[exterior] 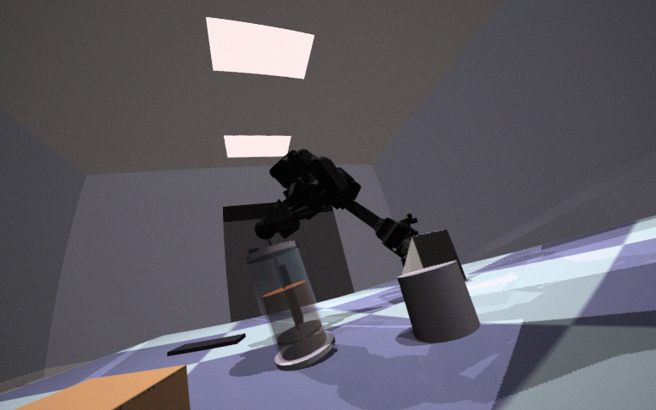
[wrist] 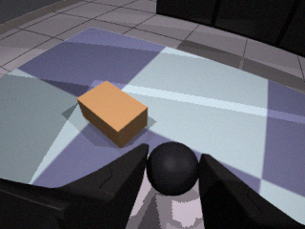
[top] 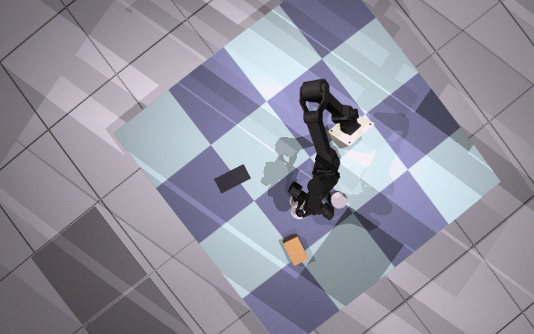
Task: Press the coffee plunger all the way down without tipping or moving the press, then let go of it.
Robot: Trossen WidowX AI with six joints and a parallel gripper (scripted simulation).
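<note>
The glass coffee press is 90 mm below my gripper tip, 30 mm behind it and 20 mm to the right of it. Round my gripper tip: orange box: 150 mm below, 140 mm to the left, 120 mm ahead; flat black slab: 290 mm to the right, 170 mm below, 120 mm ahead.
</note>
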